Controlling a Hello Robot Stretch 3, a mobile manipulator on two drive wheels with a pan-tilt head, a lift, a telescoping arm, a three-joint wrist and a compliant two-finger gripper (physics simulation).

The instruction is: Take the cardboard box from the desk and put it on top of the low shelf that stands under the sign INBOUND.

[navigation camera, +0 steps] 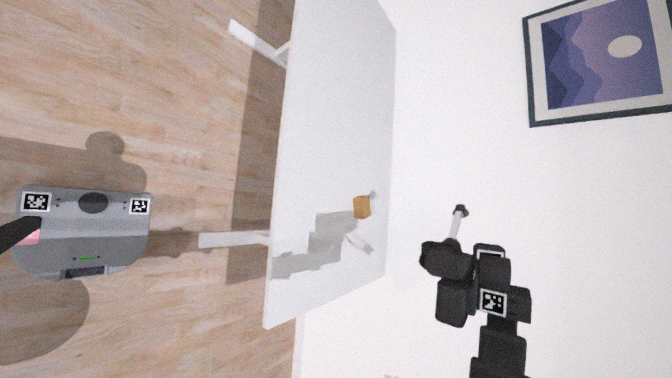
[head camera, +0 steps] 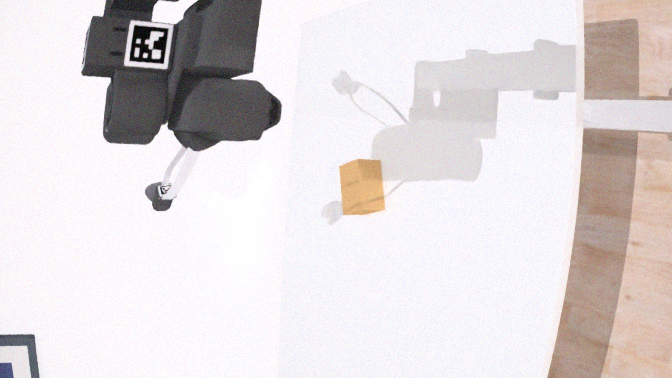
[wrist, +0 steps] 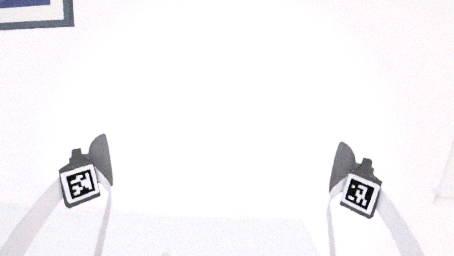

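Where they show: gripper, fingertip midpoint: (wrist: pixel 222 156); robot's base at its link origin: (navigation camera: pixel 94 201).
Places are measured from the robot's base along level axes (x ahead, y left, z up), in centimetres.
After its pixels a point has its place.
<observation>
The orange-brown cardboard box (head camera: pixel 362 187) {z 76.6, x 5.8, y -77.5 cm} (navigation camera: pixel 361 207) {z 76.2, x 5.9, y -77.5 cm} stands on the white desk (head camera: pixel 425 300) {z 72.0, x 23.0, y -63.4 cm} (navigation camera: pixel 340 100) {z 72.0, x 48.6, y -63.5 cm}, near its wall side. It does not show in the wrist view. My gripper (wrist: pixel 222 156) {z 115.5, x -2.5, y -65.4 cm} is open, with its two fingers wide apart and no object between them. In the head view the gripper appears left of the box, and in the navigation view right of it, against the white wall. It is raised above the desk and apart from the box. In both of these views one fingertip shows and the other is hidden. The low shelf and the INBOUND sign do not show.
A dark-framed picture (head camera: pixel 34 357) {z 135.7, x 50.7, y -116.9 cm} (navigation camera: pixel 528 75) {z 135.7, x 69.6, y -117.3 cm} (wrist: pixel 69 12) {z 139.1, x 45.7, y -117.1 cm} hangs on the wall. My base (navigation camera: pixel 95 227) {z 16.0, x -8.2, y -1.3 cm} stands on the wood floor (navigation camera: pixel 165 90) {z 0.0, x 54.9, y -17.7 cm} beside the desk. White desk feet (navigation camera: pixel 230 240) (navigation camera: pixel 252 41) stick out from under the desk. The arm's shadow falls across the desk top and the box.
</observation>
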